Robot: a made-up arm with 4 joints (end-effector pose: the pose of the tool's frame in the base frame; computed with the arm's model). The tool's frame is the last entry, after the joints. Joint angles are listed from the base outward.
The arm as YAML. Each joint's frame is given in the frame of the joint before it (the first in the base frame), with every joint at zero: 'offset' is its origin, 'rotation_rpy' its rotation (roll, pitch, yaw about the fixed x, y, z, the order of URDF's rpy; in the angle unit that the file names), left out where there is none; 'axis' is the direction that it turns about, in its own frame. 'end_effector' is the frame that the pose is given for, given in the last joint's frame.
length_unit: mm
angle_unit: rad
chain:
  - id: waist
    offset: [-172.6, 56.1, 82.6]
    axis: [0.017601, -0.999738, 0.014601]
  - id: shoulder
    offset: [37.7, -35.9, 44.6]
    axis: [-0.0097, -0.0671, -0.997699]
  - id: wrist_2
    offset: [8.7, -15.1, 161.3]
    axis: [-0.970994, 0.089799, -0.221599]
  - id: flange
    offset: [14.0, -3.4, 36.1]
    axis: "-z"
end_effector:
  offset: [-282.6, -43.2, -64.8]
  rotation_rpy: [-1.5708, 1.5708, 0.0]
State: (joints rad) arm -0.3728 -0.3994 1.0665 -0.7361
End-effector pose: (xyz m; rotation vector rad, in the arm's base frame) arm -0.1155 -0.1517 0.4731 1.8389 -1.3663 -1.5168
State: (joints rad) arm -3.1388 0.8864 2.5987 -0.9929
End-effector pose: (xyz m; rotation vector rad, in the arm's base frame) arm -0.3197 0.2209 -0.2545 -0.4367 0.7866 0.2754
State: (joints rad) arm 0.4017 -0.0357 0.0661 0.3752
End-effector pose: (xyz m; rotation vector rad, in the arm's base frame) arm -0.4426 0.0555 0.1586 -1.1022 1.0526 0.6723
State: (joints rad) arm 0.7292 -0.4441 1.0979 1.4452
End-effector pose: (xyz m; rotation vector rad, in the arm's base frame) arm -0.1611 0.1039 0.0317 -0.7111 0.7059 -0.8614
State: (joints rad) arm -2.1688 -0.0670 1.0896 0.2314
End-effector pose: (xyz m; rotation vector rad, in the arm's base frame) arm 0.0891 0.0457 0.1715 0.5133 -1.4299 -1.2831
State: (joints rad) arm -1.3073 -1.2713 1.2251 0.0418
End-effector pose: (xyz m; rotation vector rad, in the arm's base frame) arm 0.0346 -0.2159 0.1940 1.8174 -0.8116 -2.1055
